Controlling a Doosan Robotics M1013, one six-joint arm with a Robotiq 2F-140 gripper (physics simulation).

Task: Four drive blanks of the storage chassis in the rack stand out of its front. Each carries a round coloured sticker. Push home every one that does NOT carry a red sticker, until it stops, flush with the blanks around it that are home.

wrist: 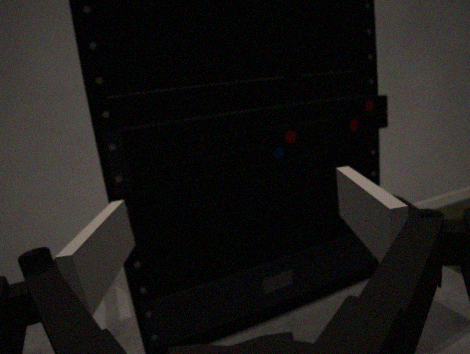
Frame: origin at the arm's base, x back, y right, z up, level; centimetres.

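Where they show: gripper, fingertip midpoint: (pixel 232 207).
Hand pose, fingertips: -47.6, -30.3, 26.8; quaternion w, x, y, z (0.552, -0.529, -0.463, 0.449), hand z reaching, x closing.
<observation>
Things, the pixels of their top centre, and the offset from my fingertips, as dx, dy, dz. "spot": a spot on its surface instead.
- black storage chassis at a spot on its surface: (pixel 200 114) spot: -30.5, +1.1, +4.3
- second red sticker at its top centre: (pixel 354 119) -31.1, +25.9, +0.4
- third red sticker at its top centre: (pixel 369 99) -31.8, +29.3, +3.3
- blue sticker at its top centre: (pixel 278 147) -31.6, +12.7, -2.4
- dark block at a spot on its surface: (pixel 382 111) spot: -32.4, +32.1, +1.0
- dark bluish panel at its top centre: (pixel 274 258) -33.3, +10.8, -22.8
- small grey label at a spot on its surface: (pixel 277 281) spot: -32.7, +10.8, -27.1
The view is very dark. The black storage chassis (pixel 200 114) sits across the rack (pixel 98 95). Three red stickers show on its front: one red sticker (pixel 290 136) right of centre, a second red sticker (pixel 354 125) further right, and a third red sticker (pixel 369 105) near the right edge. A blue sticker (pixel 278 152) is just below and left of the first red one. The outlines of the blanks that carry them are too dark to tell. My gripper (pixel 232 207) is open, with its pale fingers wide apart and nothing between them, in front of the rack, below the stickers' level in view.
Rack posts with round pale holes run down both sides. A dark block (pixel 383 111) juts out past the right post. A dark bluish panel (pixel 200 300) with a small grey label (pixel 277 281) is at the rack's bottom. Grey wall (pixel 425 75) stands behind on both sides.
</observation>
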